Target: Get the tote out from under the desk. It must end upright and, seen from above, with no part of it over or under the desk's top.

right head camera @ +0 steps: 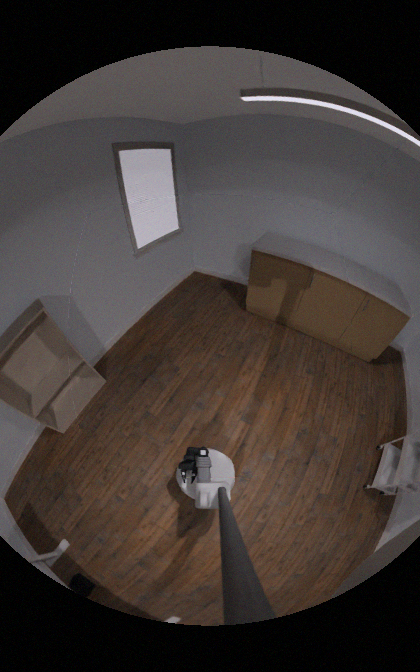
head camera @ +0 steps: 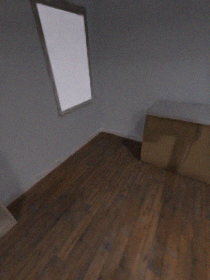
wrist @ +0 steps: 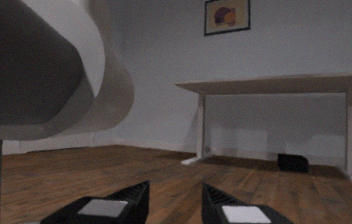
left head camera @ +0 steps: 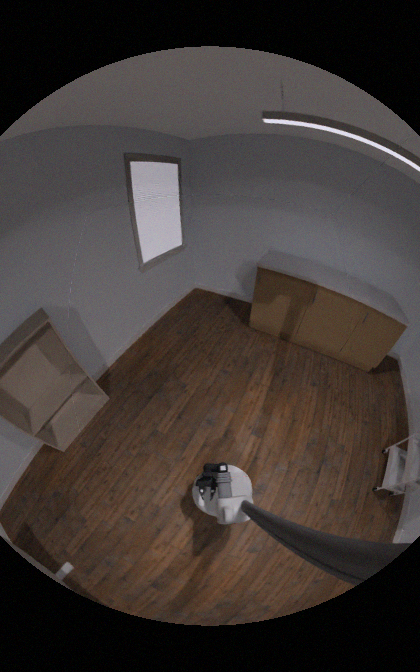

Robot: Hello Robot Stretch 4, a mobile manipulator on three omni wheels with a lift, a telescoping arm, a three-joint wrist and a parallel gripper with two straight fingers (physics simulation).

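Frame: origin at the robot's base, x ahead, y left, z up, level; millimetres.
Seen in the pictures: gripper, between the fingertips: (wrist: 175, 197).
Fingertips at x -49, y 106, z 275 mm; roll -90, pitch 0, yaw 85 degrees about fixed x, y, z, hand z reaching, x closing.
A point is followed by its place in that frame.
The desk (wrist: 270, 86) {x -1618, y 1000, z 667 mm} has a light top and pale legs, and stands against the wall at the right of the wrist view. One of its feet (left head camera: 65, 569) (right head camera: 63, 546) shows at the lower left in both side head views. The tote (wrist: 293, 163) {x -1513, y 1157, z 38 mm} (right head camera: 81, 584) looks like a small black box on the floor under the desk, nearer the right leg in the wrist view; its fine shape is too dark to tell. My gripper (wrist: 175, 197) {x -49, y 106, z 275 mm} (left head camera: 207, 494) (right head camera: 188, 480) is open with nothing between the fingers, over my base and well away from the desk and tote.
A wooden cabinet (head camera: 170, 145) {x 1550, y -823, z 458 mm} (left head camera: 330, 315) (right head camera: 325, 300) stands along the far wall. An open shelf unit (left head camera: 75, 367) (right head camera: 72, 352) is at the left wall. A white cart (left head camera: 398, 442) (right head camera: 392, 443) stands at the right. A framed picture (wrist: 227, 16) {x -2284, y 812, z 1607 mm} hangs above the desk.
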